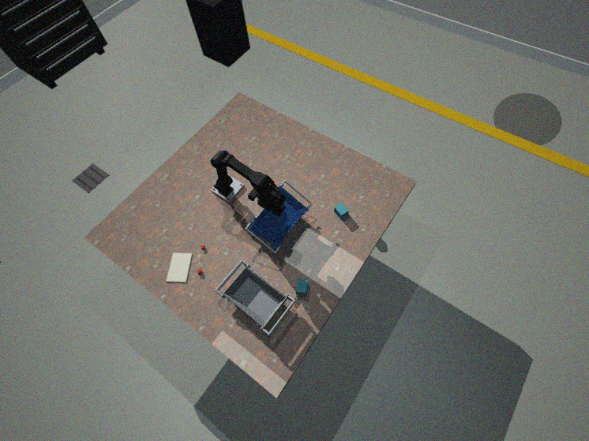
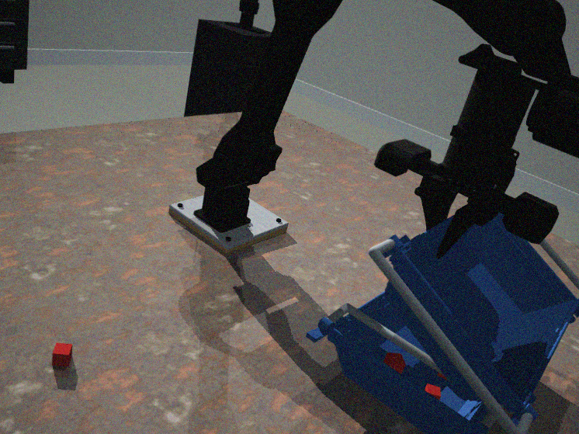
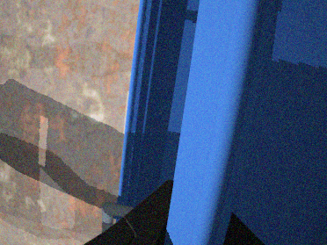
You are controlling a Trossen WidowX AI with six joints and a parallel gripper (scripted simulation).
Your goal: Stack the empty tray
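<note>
The blue tray is 70 mm ahead of my gripper tip. Round my gripper tip: white slab (230 mm behind, 460 mm to the right, 130 mm below).
</note>
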